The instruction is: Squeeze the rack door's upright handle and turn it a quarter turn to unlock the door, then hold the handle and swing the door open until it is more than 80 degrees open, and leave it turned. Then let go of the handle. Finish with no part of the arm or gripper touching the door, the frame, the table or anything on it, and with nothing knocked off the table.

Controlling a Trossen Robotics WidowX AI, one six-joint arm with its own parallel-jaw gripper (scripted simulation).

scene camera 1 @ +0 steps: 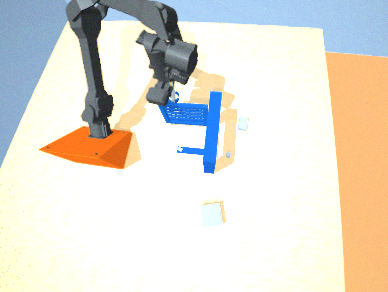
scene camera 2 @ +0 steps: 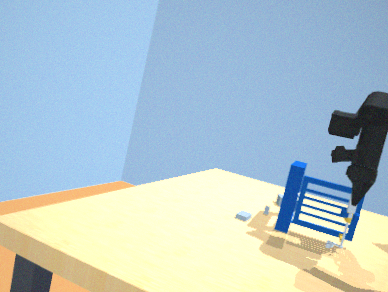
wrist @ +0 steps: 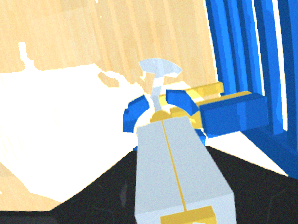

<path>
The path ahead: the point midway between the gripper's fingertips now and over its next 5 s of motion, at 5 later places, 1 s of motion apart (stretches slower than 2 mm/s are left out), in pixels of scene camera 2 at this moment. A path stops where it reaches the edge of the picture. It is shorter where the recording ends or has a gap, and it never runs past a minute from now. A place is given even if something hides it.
My gripper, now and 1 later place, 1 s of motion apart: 353,204; 355,194
</path>
